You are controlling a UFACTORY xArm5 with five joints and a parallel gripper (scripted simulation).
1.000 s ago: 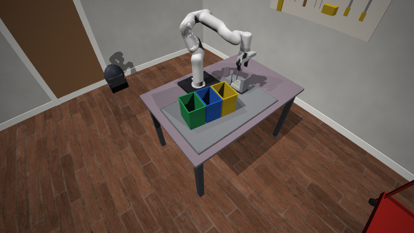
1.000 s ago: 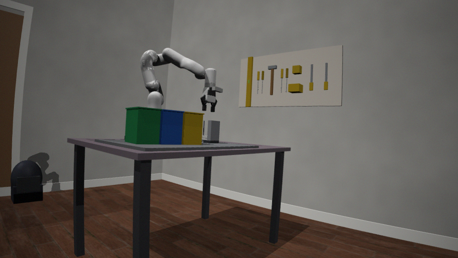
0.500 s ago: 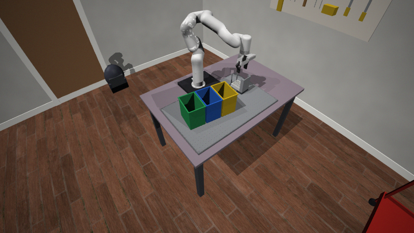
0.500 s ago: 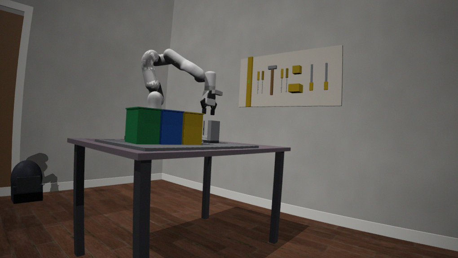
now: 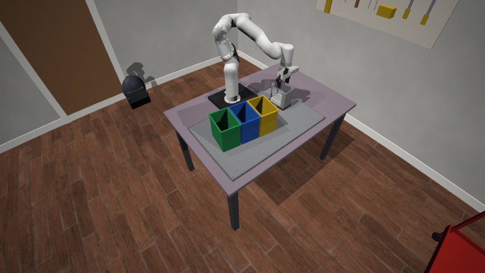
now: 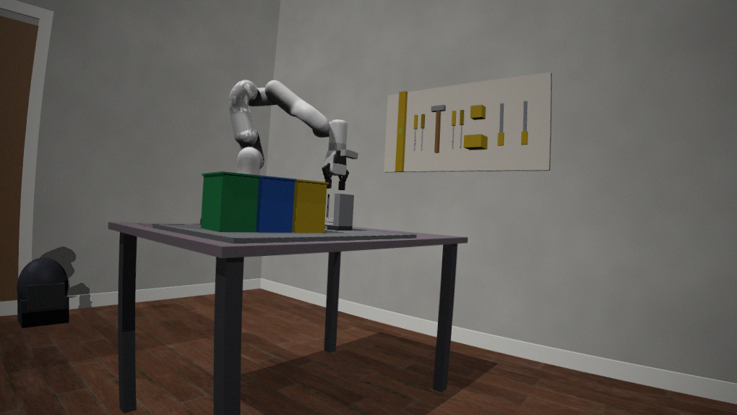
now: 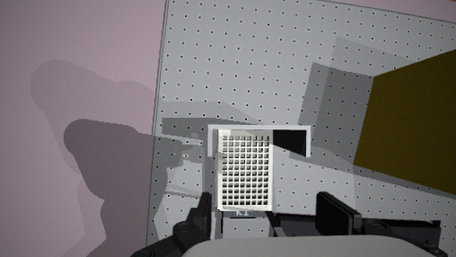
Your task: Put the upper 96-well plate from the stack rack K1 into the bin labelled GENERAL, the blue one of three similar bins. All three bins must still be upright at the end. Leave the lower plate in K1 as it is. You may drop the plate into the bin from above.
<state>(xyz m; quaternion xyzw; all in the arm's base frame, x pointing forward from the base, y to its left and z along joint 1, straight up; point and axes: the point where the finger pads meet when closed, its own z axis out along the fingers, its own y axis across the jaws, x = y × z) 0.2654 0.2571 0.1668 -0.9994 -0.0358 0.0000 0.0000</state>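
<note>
My gripper is now 140 mm above the 96-well plate. From my hand the other things lie so: green bin (40 mm ahead, 540 mm to the right, 90 mm below); blue bin (60 mm ahead, 410 mm to the right, 90 mm below); yellow bin (90 mm ahead, 280 mm to the right, 90 mm below).
</note>
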